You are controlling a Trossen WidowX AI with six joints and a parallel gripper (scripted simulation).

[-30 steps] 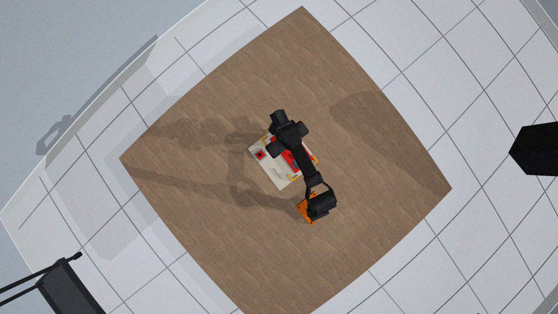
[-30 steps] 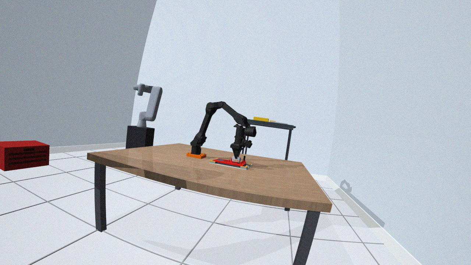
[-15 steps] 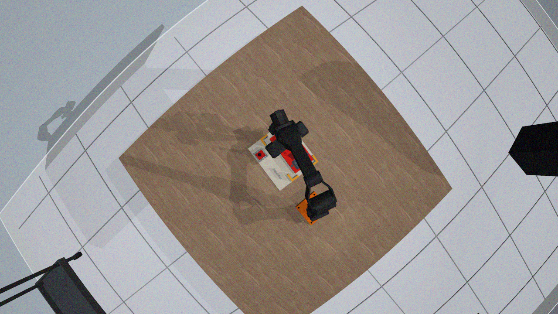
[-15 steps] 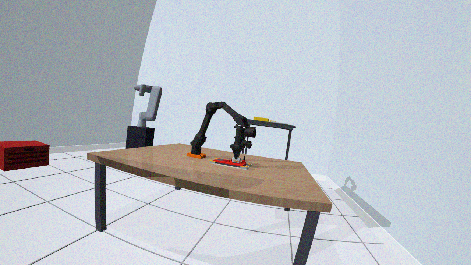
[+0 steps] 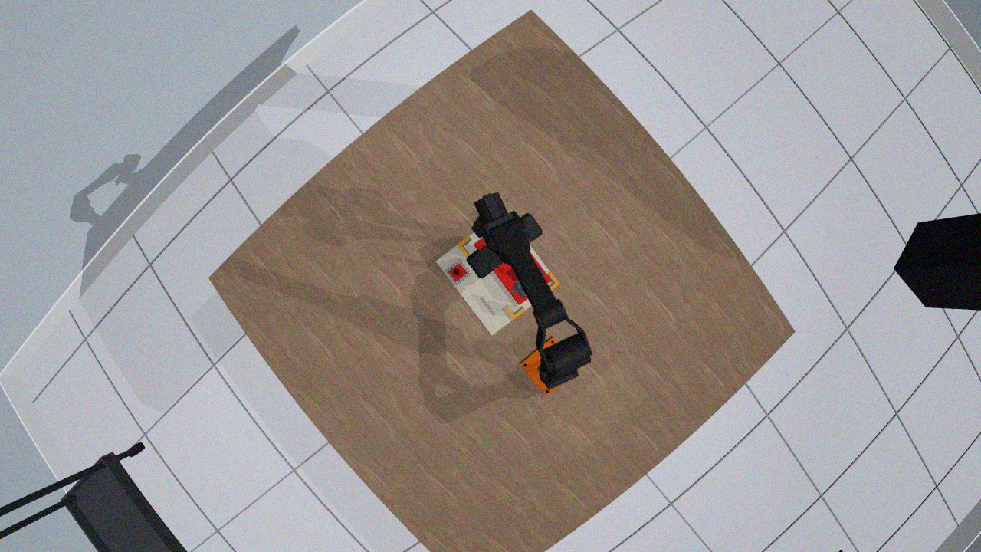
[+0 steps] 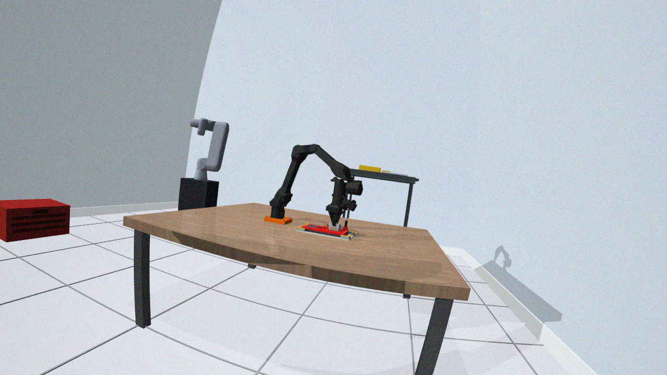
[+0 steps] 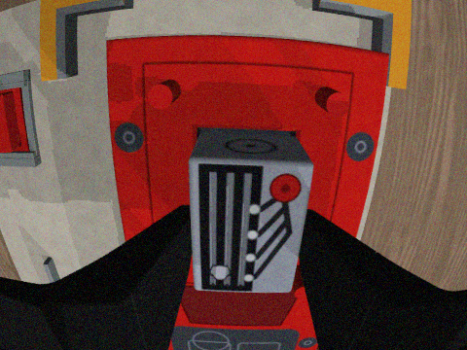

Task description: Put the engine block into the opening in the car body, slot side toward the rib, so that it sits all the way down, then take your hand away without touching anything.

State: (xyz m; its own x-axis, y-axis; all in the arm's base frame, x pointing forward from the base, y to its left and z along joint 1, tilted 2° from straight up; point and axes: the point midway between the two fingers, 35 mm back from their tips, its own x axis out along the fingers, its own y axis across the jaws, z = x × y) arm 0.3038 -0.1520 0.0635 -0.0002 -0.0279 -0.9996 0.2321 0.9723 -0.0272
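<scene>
Now: gripper tip 6 cm short of the small stand, 12 cm to the right of it and 1 cm above it. The rest, counted from my gripper tip: engine block: 1 cm below.
</scene>
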